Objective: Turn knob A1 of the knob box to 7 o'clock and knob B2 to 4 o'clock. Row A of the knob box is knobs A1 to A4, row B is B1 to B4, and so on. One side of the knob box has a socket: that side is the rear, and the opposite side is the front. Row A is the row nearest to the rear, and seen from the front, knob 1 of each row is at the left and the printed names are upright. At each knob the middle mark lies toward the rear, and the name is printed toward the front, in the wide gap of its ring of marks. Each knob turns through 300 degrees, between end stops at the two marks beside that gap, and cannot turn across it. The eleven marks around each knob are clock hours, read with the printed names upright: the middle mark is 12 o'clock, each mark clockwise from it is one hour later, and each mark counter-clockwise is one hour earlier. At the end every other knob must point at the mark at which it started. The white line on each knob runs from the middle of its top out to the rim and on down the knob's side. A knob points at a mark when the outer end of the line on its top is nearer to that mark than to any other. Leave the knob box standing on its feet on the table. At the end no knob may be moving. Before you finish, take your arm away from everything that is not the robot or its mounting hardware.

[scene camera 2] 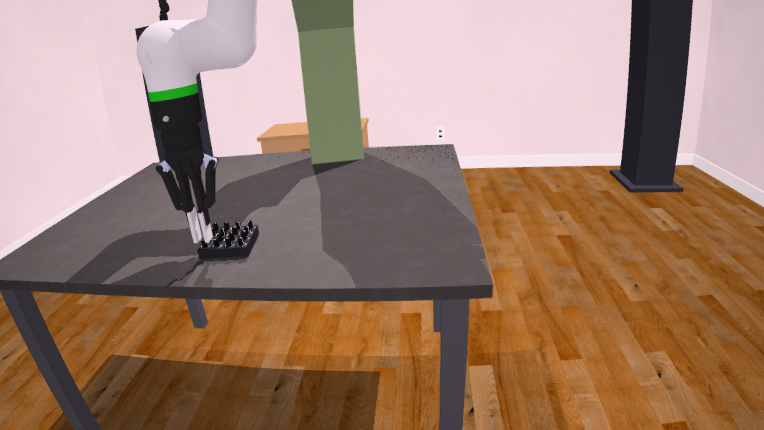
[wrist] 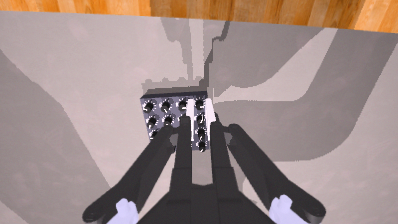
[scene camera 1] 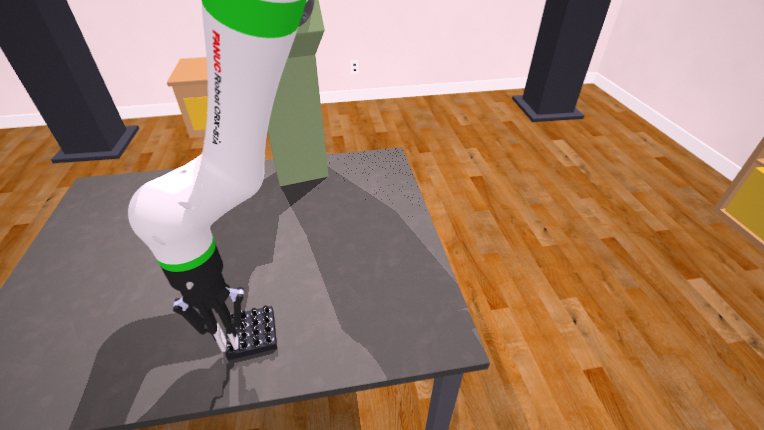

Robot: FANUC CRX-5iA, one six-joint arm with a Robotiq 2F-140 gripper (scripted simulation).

Path:
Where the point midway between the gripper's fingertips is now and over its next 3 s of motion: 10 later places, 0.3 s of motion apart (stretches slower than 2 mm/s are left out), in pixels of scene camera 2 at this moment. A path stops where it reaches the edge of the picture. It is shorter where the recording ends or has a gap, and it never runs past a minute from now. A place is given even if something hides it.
My gripper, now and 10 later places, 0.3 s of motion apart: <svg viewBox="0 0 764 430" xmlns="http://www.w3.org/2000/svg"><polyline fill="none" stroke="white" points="203,240 204,242 204,243 203,242 201,232 200,227 200,226 199,224 198,218 198,218 199,220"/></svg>

